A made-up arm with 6 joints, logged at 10 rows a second.
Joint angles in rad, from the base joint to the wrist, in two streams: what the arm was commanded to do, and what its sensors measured. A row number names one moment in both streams.
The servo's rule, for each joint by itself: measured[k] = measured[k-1] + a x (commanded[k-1-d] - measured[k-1]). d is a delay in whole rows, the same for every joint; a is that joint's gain. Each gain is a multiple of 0.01, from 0.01 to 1. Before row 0 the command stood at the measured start. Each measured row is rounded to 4 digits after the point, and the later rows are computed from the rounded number. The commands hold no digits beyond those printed.
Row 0, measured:
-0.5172 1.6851 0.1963 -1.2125 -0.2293 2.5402
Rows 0 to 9, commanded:
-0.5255 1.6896 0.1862 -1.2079 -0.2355 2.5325
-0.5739 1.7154 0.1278 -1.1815 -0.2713 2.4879
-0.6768 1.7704 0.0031 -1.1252 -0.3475 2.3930
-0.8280 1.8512 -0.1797 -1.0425 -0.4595 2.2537
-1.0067 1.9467 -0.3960 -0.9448 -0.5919 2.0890
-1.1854 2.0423 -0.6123 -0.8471 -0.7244 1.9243
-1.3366 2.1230 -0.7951 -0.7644 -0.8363 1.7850
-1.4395 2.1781 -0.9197 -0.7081 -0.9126 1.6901
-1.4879 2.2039 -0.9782 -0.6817 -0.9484 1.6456
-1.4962 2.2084 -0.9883 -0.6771 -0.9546 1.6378
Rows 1 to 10, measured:
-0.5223 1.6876 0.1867 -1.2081 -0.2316 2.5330
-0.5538 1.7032 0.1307 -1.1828 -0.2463 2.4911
-0.6288 1.7408 0.0095 -1.1281 -0.2837 2.3999
-0.7503 1.8026 -0.1702 -1.0468 -0.3487 2.2639
-0.9067 1.8833 -0.3847 -0.9499 -0.4387 2.1012
-1.0767 1.9723 -0.6009 -0.8522 -0.5444 1.9367
-1.2352 2.0567 -0.7854 -0.7688 -0.6524 1.7956
-1.3598 2.1247 -0.9130 -0.7111 -0.7487 1.6975
-1.4379 2.1691 -0.9749 -0.6832 -0.8226 1.6492
-1.4735 2.1911 -0.9876 -0.6774 -0.8714 1.6386
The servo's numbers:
d 0
a 0.61 0.56 0.95 0.95 0.37 0.93

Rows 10 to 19, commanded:
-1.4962 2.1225 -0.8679 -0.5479 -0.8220 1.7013
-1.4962 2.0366 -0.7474 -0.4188 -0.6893 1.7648
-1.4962 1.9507 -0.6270 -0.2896 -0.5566 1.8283
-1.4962 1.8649 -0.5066 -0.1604 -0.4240 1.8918
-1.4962 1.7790 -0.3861 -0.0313 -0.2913 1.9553
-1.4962 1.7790 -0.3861 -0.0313 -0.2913 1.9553
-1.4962 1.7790 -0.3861 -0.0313 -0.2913 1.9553
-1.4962 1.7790 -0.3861 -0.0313 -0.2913 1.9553
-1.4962 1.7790 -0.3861 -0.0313 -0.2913 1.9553
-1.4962 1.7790 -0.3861 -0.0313 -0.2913 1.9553
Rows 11 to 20, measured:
-1.4873 2.1527 -0.8739 -0.5544 -0.8531 1.6969
-1.4927 2.0877 -0.7537 -0.4256 -0.7925 1.7600
-1.4948 2.0110 -0.6333 -0.2964 -0.7052 1.8235
-1.4957 1.9292 -0.5129 -0.1672 -0.6012 1.8870
-1.4960 1.8451 -0.3924 -0.0381 -0.4865 1.9505
-1.4961 1.8081 -0.3864 -0.0316 -0.4143 1.9550
-1.4962 1.7918 -0.3861 -0.0313 -0.3688 1.9553
-1.4962 1.7846 -0.3861 -0.0313 -0.3401 1.9553
-1.4962 1.7815 -0.3861 -0.0313 -0.3220 1.9553
-1.4962 1.7801 -0.3861 -0.0313 -0.3106 1.9553

